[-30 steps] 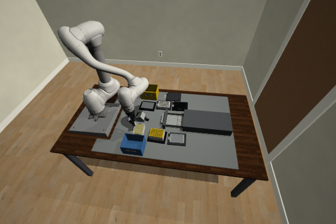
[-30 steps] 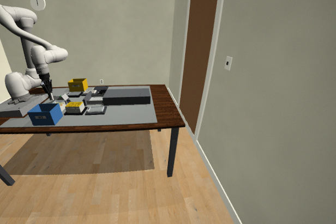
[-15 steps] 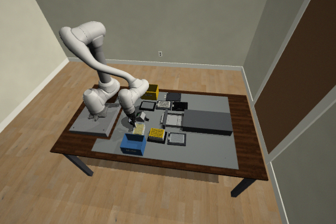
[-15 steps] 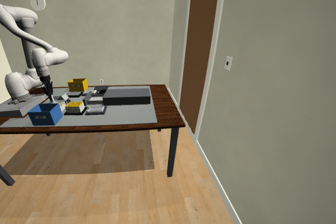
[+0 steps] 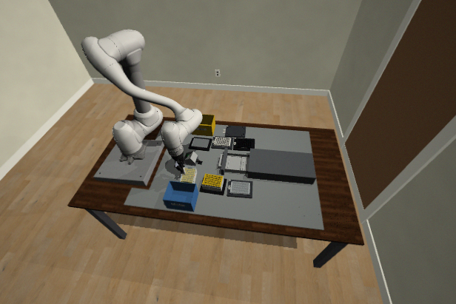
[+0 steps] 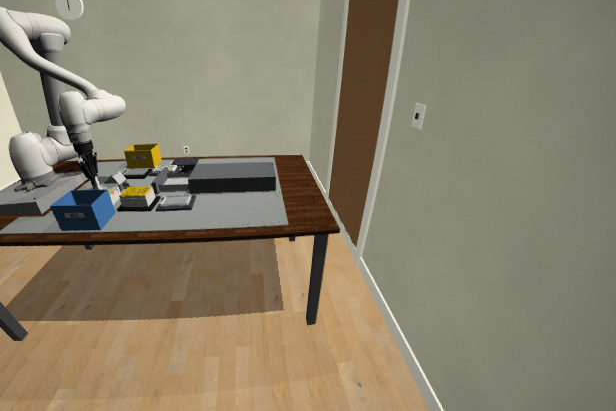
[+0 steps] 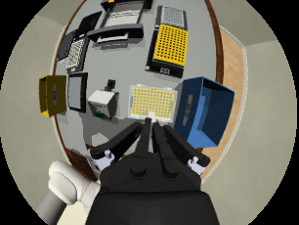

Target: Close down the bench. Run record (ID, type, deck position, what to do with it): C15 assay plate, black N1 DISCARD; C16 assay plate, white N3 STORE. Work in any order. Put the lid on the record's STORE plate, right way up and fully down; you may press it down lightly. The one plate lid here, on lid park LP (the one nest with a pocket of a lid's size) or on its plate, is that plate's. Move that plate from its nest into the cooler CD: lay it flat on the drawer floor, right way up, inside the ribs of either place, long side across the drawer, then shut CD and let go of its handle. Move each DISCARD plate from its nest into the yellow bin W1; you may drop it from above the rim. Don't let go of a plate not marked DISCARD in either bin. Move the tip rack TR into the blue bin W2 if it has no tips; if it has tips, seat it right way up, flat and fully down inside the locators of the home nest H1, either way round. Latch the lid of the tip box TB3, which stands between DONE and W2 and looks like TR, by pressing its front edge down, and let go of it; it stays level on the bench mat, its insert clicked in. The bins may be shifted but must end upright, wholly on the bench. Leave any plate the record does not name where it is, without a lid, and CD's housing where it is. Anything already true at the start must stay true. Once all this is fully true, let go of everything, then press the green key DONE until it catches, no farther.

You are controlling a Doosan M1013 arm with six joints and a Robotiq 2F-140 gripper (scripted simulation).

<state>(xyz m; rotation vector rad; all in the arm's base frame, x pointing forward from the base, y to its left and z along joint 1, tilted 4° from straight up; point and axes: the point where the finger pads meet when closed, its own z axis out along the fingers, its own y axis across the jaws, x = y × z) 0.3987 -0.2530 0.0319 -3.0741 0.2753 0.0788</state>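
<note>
My gripper is now 10 cm short of the plate lid, 31 cm to the right of it and 9 cm above it. Also, from my hand: done key block: 3 cm ahead, 15 cm to the left, 5 cm below; then tip rack TR: 19 cm ahead, 7 cm to the right, 5 cm below; then blue bin W2: 16 cm to the right, 7 cm below.
</note>
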